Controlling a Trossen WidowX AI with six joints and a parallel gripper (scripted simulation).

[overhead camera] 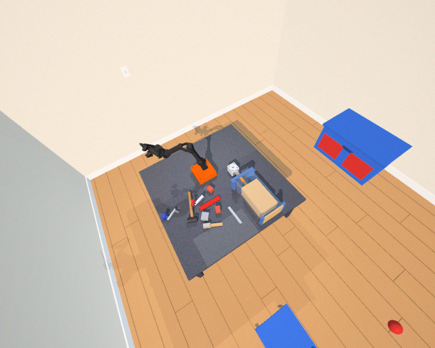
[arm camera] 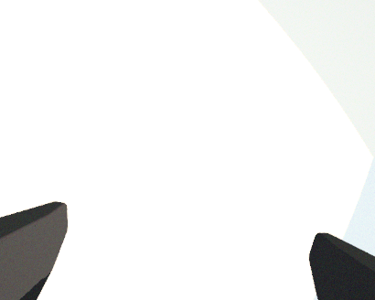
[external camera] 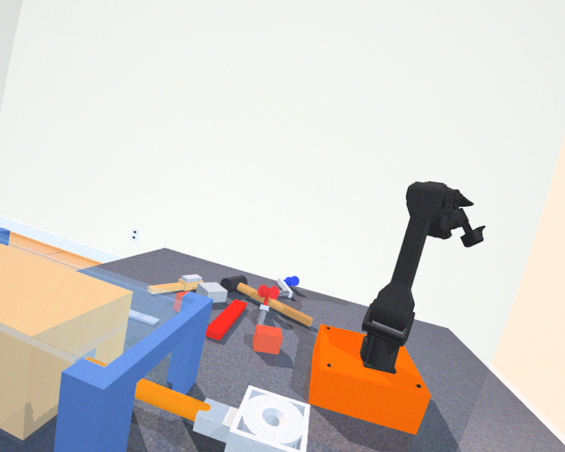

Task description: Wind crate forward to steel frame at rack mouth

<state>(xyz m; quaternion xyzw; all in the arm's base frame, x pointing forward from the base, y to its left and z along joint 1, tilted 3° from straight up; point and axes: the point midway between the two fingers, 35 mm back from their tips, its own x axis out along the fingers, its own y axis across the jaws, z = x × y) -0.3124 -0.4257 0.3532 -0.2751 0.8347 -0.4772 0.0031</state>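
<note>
My gripper tip is now 61 cm short of the winch handle, 43 cm above it and 19 cm to the right of it. Also, from my gripper tip: grey block 78 cm ahead, 45 cm below, 18 cm to the left; then red bar 68 cm ahead, 46 cm below, 28 cm to the left; then red knob 61 cm ahead, 42 cm below, 14 cm to the left.
</note>
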